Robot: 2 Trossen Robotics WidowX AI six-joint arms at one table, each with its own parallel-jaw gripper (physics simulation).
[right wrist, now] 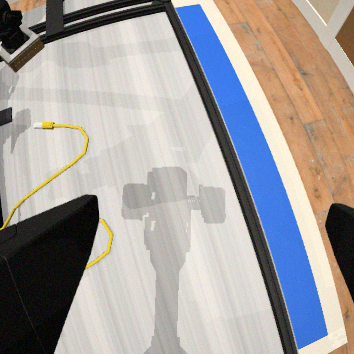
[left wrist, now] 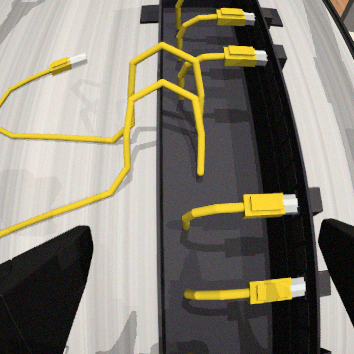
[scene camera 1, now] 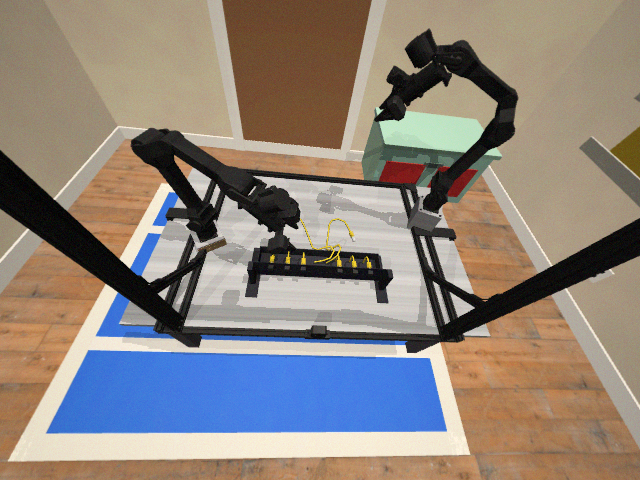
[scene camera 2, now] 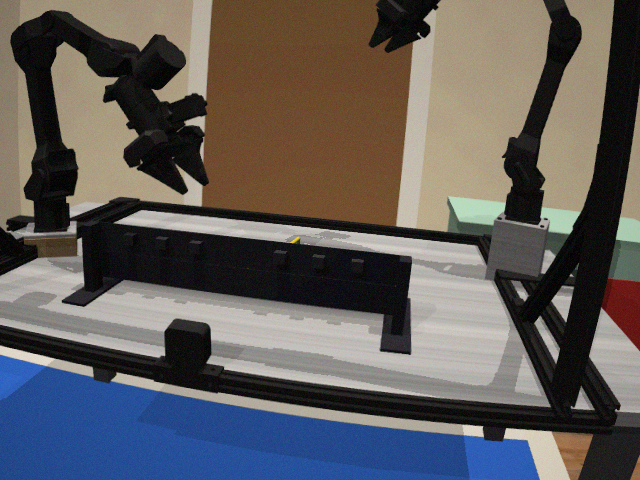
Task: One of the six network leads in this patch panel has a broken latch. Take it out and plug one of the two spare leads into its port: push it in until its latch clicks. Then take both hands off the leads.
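Where they show: left gripper, fingertip midpoint: point(left wrist: 209, 236) point(scene camera 1: 296, 239) point(scene camera 2: 196, 188); right gripper, fingertip midpoint: point(right wrist: 219, 212) point(scene camera 1: 377, 114) point(scene camera 2: 378, 49); left arm's base, origin of the base link: point(right wrist: 14, 41) point(scene camera 1: 206, 233) point(scene camera 2: 51, 228); right arm's base, origin of the base link: point(scene camera 1: 430, 206) point(scene camera 2: 523, 219).
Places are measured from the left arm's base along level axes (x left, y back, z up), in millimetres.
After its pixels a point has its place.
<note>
The black patch panel point(scene camera 1: 320, 269) {z 42, x -353, y -278 mm} point(scene camera 2: 242, 273) {z 12, x -357, y -287 mm} point(left wrist: 161, 210) holds several yellow leads in a row. In the left wrist view, two plugged leads point(left wrist: 265, 205) {z 51, x -299, y -240 mm} point(left wrist: 270, 291) {z 51, x -270, y -197 mm} are near the fingers and two others point(left wrist: 240, 56) {z 47, x -365, y -343 mm} point(left wrist: 231, 17) {z 47, x -393, y -387 mm} are farther up. The lowest one's latch looks less distinct; I cannot tell if it is broken. One spare lead's plug point(scene camera 1: 351, 235) {z -36, x -249, y -512 mm} point(left wrist: 61, 66) {z -35, x -245, y -511 mm} lies behind the panel. The other spare's plug point(right wrist: 47, 125) {z -32, x -84, y -262 mm} shows in the right wrist view. My left gripper point(scene camera 1: 279, 244) point(scene camera 2: 196, 188) {z 116, x -249, y -241 mm} point(left wrist: 209, 236) {z 116, x -249, y -241 mm} is open above the panel's left part. My right gripper point(scene camera 1: 385, 114) {z 374, x -82, y -633 mm} point(scene camera 2: 379, 47) {z 374, x -82, y -633 mm} point(right wrist: 219, 212) {z 374, x -82, y -633 mm} is open, high up.
The spare cables point(left wrist: 55, 212) {z -38, x -166, y -347 mm} loop over the panel's rear tray edge. A black frame point(scene camera 1: 242, 331) {z -50, x -383, y 25 mm} point(scene camera 2: 336, 388) borders the table point(scene camera 1: 289, 310) {z -44, x -400, y -134 mm}, with a small black box point(scene camera 1: 318, 331) {z 10, x -518, y -170 mm} point(scene camera 2: 187, 343) {z -6, x -526, y -173 mm} at the front. Black posts point(scene camera 1: 98, 242) {z 393, x -265, y 163 mm} point(scene camera 1: 558, 273) {z 407, x -729, y -537 mm} rise at both sides.
</note>
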